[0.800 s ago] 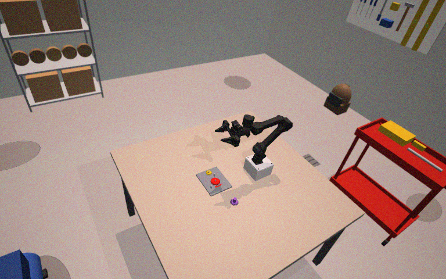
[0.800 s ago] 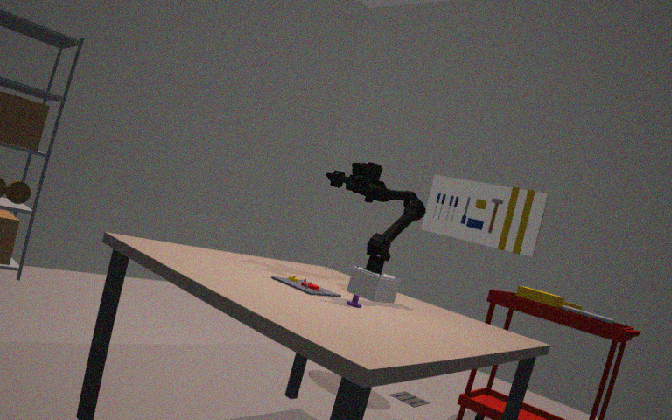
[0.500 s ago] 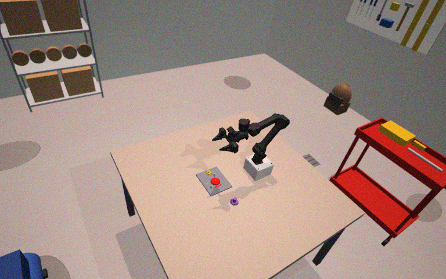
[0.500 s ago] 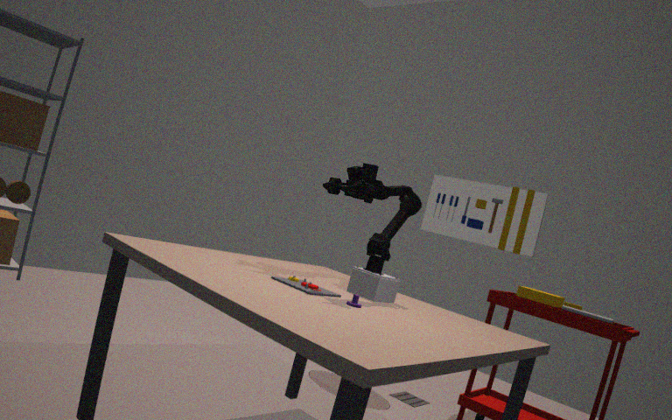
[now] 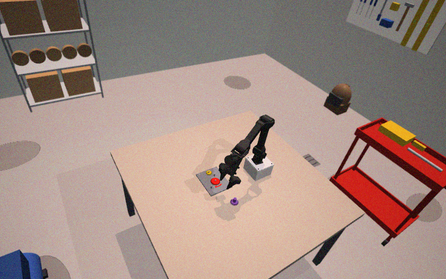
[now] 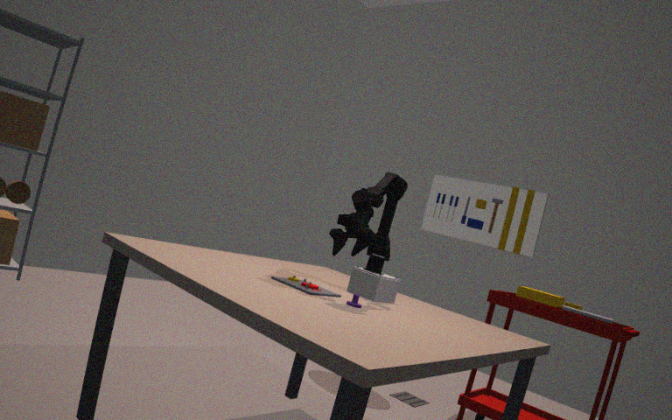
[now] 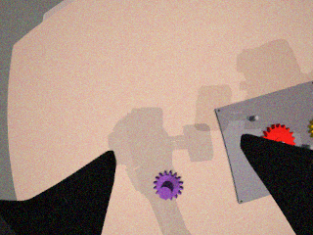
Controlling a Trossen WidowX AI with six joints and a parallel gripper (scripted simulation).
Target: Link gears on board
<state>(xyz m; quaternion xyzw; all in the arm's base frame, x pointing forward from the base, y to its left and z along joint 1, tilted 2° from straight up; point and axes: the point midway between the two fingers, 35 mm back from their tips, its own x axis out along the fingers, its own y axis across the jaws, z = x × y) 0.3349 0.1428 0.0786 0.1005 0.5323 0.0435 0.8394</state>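
Right now the purple gear is 15 cm below my gripper tip, 8 cm behind it and 4 cm to the left of it. Round my gripper tip: small yellow gear (24 cm to the right, 14 cm below, 2 cm behind); red gear (16 cm to the right, 15 cm below, 3 cm behind).
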